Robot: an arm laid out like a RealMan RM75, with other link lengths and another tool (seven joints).
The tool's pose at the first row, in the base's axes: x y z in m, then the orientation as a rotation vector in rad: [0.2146, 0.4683, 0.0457, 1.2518, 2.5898, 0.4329]
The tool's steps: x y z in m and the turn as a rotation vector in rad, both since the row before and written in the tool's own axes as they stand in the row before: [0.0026, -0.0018, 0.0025, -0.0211, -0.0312, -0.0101]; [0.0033, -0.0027, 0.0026, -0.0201, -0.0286, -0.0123]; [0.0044, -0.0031, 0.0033, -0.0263, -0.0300, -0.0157]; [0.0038, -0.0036, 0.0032, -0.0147, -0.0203, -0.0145]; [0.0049, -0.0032, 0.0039, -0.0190, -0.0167, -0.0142]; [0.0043, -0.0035, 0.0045, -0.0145, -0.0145, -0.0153]
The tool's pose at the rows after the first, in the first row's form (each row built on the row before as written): [0.2126, 0.4697, 0.0425, 1.2283, 2.5579, 0.4342]; [0.2096, 0.4711, 0.0387, 1.2026, 2.5297, 0.4355]; [0.2061, 0.4732, 0.0339, 1.1703, 2.4986, 0.4423]; [0.2028, 0.4744, 0.0289, 1.1447, 2.4808, 0.4420]; [0.1995, 0.4767, 0.0231, 1.1182, 2.4637, 0.4492]; [0.1968, 0.4784, 0.0167, 1.0923, 2.4510, 0.4521]
